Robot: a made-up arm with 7 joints.
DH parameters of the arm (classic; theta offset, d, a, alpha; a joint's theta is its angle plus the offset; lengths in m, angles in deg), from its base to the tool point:
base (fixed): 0 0 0 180
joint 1: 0 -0.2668 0 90
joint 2: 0 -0.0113 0 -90
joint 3: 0 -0.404 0 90
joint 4: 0 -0.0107 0 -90
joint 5: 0 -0.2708 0 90
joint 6: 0 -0.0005 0 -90
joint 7: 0 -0.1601 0 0
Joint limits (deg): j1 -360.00..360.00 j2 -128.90..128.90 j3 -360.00..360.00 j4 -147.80..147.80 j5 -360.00..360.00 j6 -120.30..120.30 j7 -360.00..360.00
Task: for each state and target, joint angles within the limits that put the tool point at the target. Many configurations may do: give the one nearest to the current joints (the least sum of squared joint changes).
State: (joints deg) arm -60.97 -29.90 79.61 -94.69 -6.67 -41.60 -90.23
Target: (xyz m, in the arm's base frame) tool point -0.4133 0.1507 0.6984
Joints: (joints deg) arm -46.35 -19.55 89.54 -71.34 -5.48 -27.76 -90.23
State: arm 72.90 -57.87 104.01 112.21 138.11 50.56 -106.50
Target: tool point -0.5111 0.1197 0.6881
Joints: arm 58.87 -34.54 88.37 81.98 147.33 47.06 -106.50
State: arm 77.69 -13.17 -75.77 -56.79 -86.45 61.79 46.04
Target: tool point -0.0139 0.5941 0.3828
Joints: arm 105.91 -47.62 -53.51 -71.89 -92.94 71.02 46.04
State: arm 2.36 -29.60 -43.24 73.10 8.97 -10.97 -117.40
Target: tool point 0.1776 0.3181 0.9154
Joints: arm -15.66 4.42 -53.64 56.33 9.48 -11.04 -117.40
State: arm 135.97 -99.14 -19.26 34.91 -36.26 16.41 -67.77
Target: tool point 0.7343 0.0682 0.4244
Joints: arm 162.19 -98.56 -28.74 41.49 -37.15 20.92 -67.77
